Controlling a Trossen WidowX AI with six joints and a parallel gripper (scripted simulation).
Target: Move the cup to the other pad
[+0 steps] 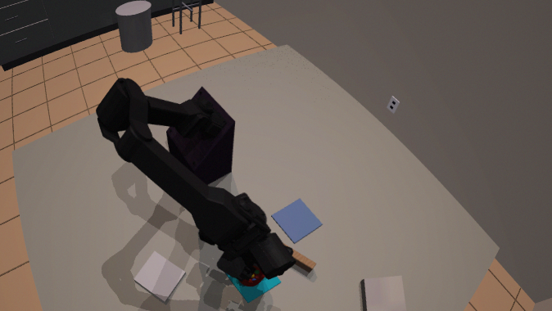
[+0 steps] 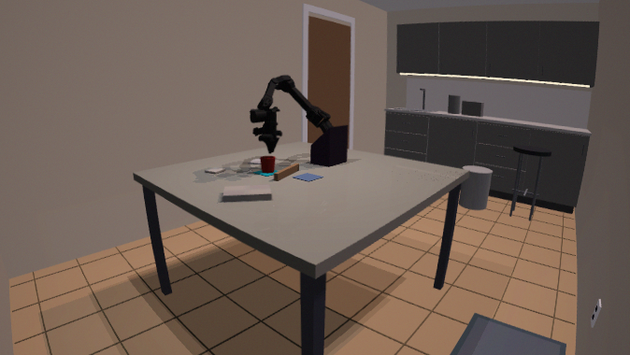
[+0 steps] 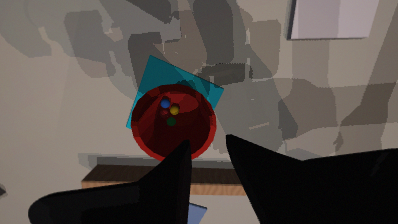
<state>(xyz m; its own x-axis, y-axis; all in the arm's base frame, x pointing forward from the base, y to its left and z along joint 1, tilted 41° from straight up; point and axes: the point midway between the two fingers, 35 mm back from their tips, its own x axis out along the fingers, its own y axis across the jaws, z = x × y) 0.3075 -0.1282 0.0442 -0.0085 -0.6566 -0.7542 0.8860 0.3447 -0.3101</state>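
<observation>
Right now my gripper tip is 30 mm short of the red cup and 50 mm above it. Round my gripper tip: teal pad: 30 mm ahead, 10 mm to the left, 100 mm below; then pale grey square: 100 mm behind, 190 mm to the right, 90 mm below; then wooden bar: 110 mm to the left, 80 mm below.
</observation>
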